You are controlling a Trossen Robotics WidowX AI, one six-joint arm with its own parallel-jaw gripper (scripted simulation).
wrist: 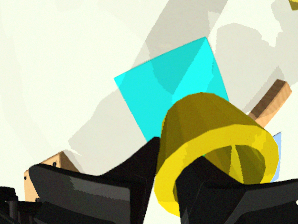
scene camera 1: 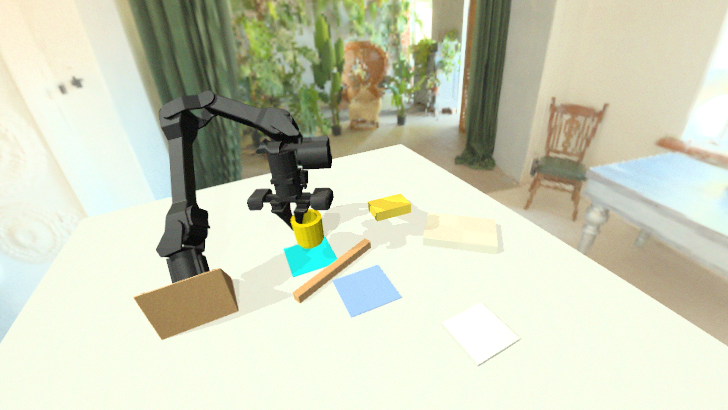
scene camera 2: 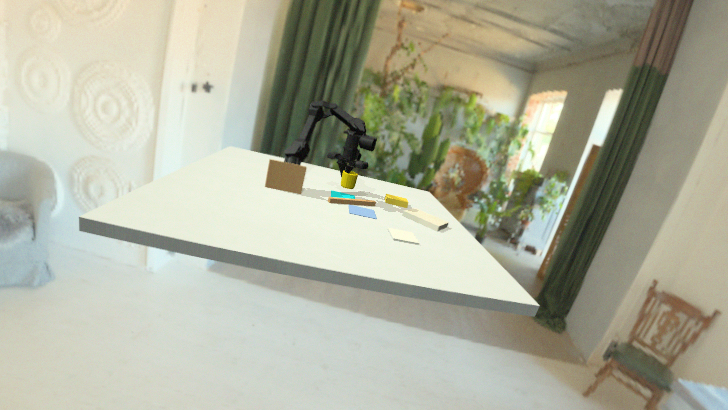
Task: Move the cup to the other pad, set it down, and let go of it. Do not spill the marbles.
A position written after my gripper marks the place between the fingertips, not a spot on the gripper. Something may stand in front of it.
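My gripper (scene camera 1: 297, 229) is visible in scene camera 1, and the wrist view also shows my gripper (wrist: 167, 143). Scene camera 1 further shows a yellow cup (scene camera 1: 309, 234), a cyan pad (scene camera 1: 301, 261), a light blue pad (scene camera 1: 368, 289), a wooden bar (scene camera 1: 310, 287), a cream slab (scene camera 1: 445, 231) and a white sheet (scene camera 1: 481, 335). The wrist view also shows the yellow cup (wrist: 199, 124) and the cyan pad (wrist: 150, 89). The cream slab is out of frame in the wrist view.
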